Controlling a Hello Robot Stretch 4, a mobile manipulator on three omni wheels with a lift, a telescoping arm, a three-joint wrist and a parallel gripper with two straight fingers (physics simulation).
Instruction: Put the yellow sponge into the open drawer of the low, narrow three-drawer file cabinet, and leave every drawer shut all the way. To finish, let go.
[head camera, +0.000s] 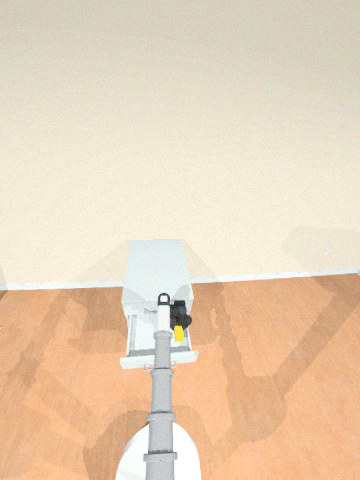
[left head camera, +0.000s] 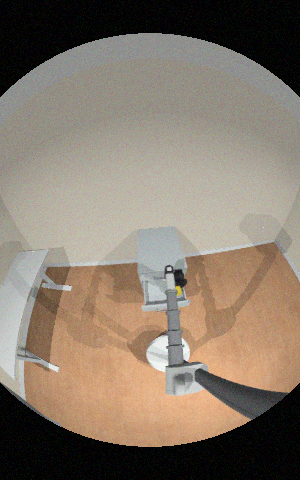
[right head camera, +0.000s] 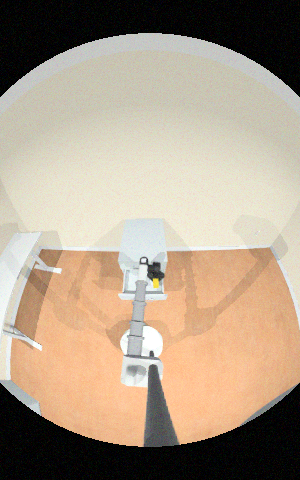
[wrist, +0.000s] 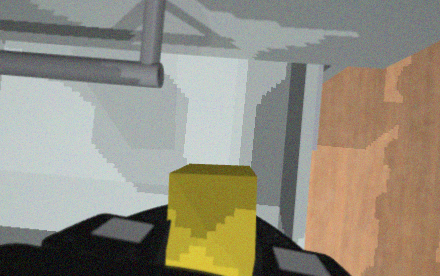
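The yellow sponge (head camera: 179, 334) (left head camera: 178, 290) (right head camera: 156, 283) (wrist: 212, 195) is held between the two dark fingers of my gripper (head camera: 178, 328) (wrist: 215, 226), which is shut on it. In the wrist view the sponge is over the open drawer (head camera: 135, 361) (right head camera: 142, 296) (wrist: 215, 105), nearer its right side wall; its exact height is hard to tell. The low file cabinet (head camera: 157, 265) (left head camera: 161, 245) (right head camera: 143, 237) stands against the wall. A drawer below the top one is pulled out; which one I cannot tell. The arm hides part of its inside.
A grey bar handle (wrist: 75, 70) on the cabinet front, above the open drawer, is close to the gripper on the upper left in the wrist view. A white table (left head camera: 22, 300) (right head camera: 15, 280) stands at the left. My telescoping arm (head camera: 161, 390) reaches across the drawer front.
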